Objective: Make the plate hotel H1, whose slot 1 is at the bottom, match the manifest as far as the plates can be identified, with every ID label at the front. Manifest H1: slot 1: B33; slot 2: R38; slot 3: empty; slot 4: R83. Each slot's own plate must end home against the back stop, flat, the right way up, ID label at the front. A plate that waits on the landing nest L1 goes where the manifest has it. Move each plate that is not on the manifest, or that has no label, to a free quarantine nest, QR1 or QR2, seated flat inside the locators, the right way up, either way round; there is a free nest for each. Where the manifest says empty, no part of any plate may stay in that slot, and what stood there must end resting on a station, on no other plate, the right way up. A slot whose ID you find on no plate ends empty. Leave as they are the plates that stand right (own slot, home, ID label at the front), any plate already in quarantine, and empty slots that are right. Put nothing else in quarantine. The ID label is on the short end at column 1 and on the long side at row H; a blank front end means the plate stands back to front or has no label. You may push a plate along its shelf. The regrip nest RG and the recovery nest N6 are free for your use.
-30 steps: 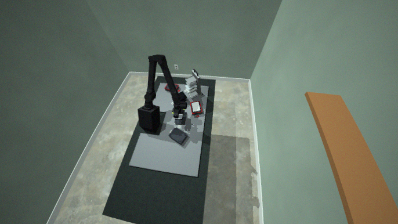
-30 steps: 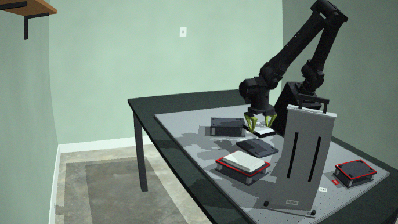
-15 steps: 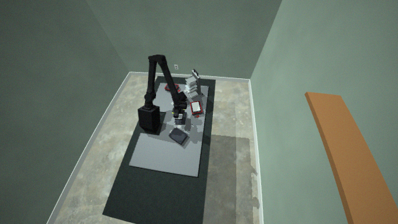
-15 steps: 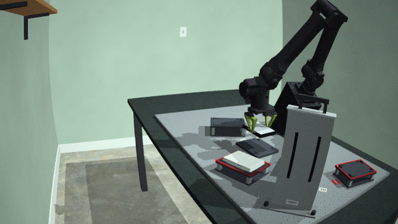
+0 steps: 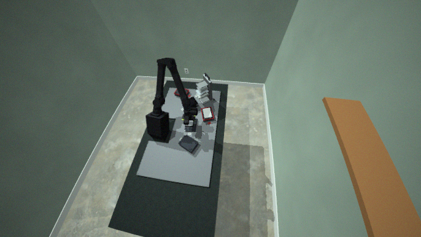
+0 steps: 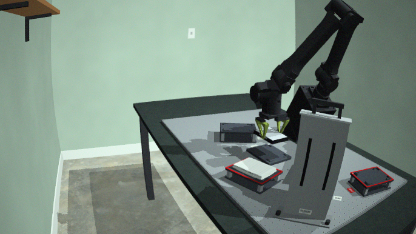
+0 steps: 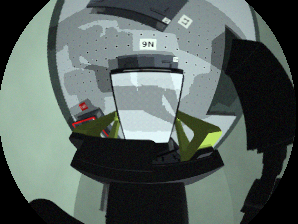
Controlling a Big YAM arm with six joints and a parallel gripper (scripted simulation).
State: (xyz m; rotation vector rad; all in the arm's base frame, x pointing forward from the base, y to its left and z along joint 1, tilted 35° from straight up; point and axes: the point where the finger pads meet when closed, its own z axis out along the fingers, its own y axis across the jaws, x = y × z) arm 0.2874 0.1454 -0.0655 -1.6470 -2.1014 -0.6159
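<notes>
My gripper is now 2 cm short of the N6 label, 11 cm to the left of it and 9 cm above it. From my hand the other things lie so: plate: 1 cm ahead, 38 cm to the left, 6 cm above; then plate hotel H1: 6 cm ahead, 43 cm to the left, 6 cm above.
</notes>
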